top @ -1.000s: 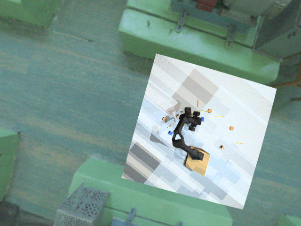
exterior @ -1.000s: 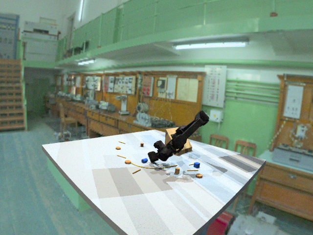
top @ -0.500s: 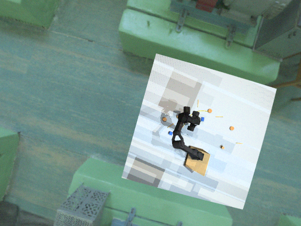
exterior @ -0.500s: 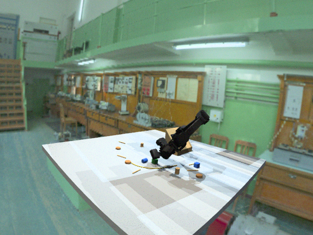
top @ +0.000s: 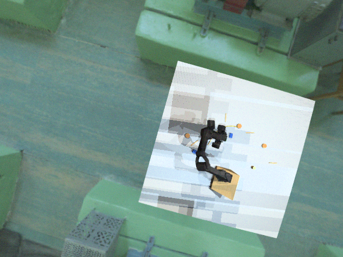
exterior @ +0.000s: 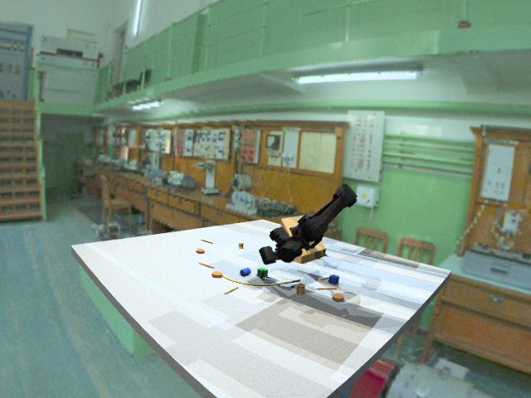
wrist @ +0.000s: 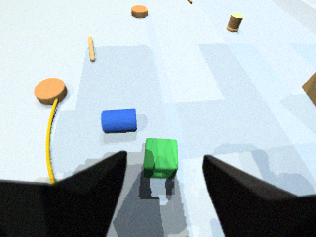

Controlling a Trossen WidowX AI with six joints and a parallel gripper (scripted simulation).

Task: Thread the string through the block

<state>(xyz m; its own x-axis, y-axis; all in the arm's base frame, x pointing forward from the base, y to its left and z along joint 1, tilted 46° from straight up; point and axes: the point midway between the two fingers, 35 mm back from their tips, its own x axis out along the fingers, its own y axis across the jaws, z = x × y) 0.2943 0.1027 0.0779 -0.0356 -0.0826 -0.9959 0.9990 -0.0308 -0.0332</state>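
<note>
My gripper tip is 6 cm above the green cube and 3 cm to the left of it. The rest, counted from my gripper tip: blue cylinder (7 cm to the right, 6 cm below, 4 cm ahead); thin wooden stick (8 cm to the left, 7 cm below, 4 cm behind); wooden block (17 cm to the left, 6 cm below).
</note>
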